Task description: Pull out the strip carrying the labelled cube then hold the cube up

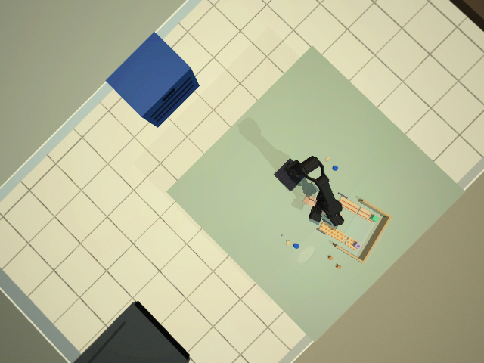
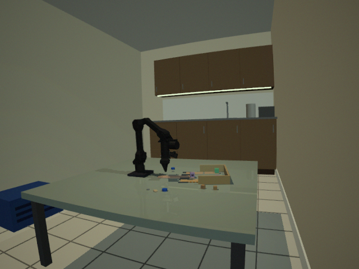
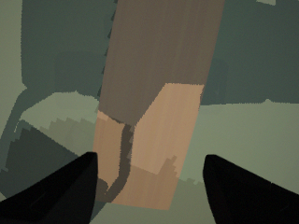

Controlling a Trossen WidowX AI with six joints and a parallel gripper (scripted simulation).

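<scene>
The plain strip lies 7 cm ahead of my gripper tip and 4 cm below it.
</scene>
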